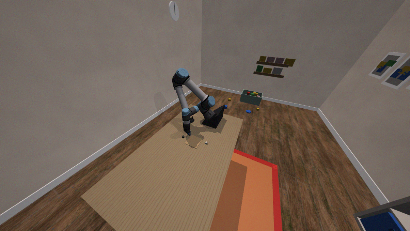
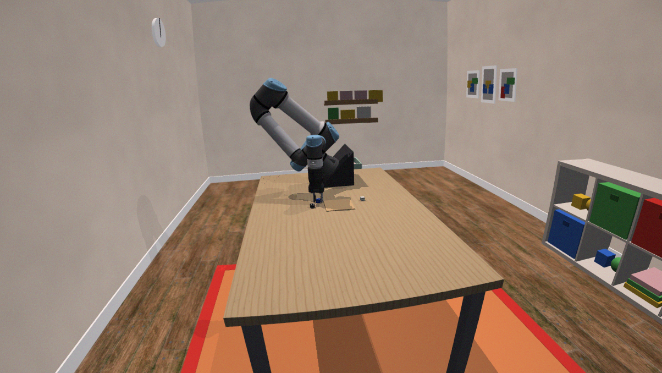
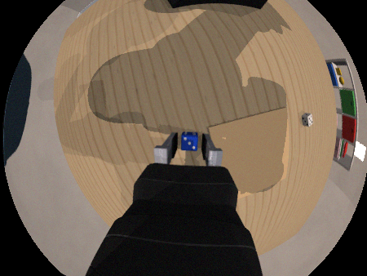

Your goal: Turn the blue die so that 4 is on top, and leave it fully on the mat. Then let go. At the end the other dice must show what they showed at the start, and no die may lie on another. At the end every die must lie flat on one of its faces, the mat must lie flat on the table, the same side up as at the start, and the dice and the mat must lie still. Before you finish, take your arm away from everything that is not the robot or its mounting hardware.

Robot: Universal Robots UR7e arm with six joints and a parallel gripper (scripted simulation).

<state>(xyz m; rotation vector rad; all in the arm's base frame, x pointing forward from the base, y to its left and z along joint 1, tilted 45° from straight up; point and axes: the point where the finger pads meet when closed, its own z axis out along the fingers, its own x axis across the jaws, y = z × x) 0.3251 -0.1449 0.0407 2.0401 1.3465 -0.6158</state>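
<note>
Now: hand 1 cm above the blue die. From my hand the other things lie so: tan mat (7 cm ahead, 9 cm to the left, 2 cm below); white die (4 cm ahead, 23 cm to the left, 1 cm below); black die (6 cm ahead, 4 cm to the right, 1 cm below).
</note>
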